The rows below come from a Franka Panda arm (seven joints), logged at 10 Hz.
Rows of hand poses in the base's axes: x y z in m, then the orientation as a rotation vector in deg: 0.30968, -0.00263, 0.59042, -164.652, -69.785, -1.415; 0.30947, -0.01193, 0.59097, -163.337, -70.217, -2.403; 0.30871, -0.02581, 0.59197, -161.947, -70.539, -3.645; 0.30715, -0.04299, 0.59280, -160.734, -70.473, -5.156; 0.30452, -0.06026, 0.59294, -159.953, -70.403, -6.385; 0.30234, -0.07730, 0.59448, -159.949, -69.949, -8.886; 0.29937, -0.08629, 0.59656, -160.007, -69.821, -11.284; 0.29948, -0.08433, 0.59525, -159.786, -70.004, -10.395; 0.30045, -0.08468, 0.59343, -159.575, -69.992, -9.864; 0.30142, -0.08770, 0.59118, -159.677, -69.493, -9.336
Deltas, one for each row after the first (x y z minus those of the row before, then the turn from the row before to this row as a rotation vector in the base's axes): -0.00021, -0.00930, 0.00055, 1.196, -0.197, 0.589; -0.00076, -0.01388, 0.00100, 1.354, -0.316, 0.547; -0.00156, -0.01718, 0.00083, 1.406, -0.487, 0.270; -0.00263, -0.01727, 0.00014, 0.970, -0.474, 0.152; -0.00218, -0.01704, 0.00154, 0.738, -1.453, -0.341; -0.00297, -0.00899, 0.00208, 0.505, -1.483, -0.170; 0.00011, 0.00196, -0.00131, -0.070, 0.589, 0.204; 0.00097, -0.00035, -0.00182, 0.070, 0.399, 0.077; 0.00097, -0.00302, -0.00225, -0.004, 0.388, -0.302
